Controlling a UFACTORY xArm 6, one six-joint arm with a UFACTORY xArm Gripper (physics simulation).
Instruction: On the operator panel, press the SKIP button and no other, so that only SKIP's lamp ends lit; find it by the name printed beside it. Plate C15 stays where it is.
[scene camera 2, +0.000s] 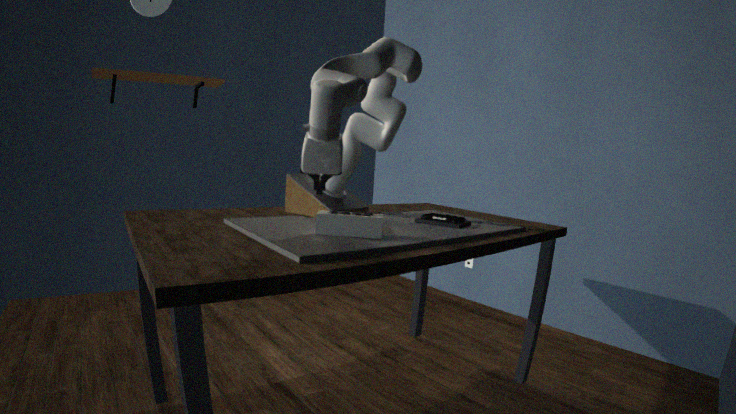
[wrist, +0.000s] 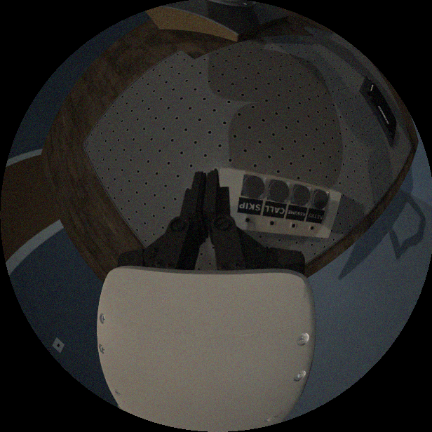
Observation:
In view: the gripper (wrist: 209, 185) and an operator panel (scene camera 2: 327, 223).
The operator panel is seen too in the wrist view (wrist: 262, 213).

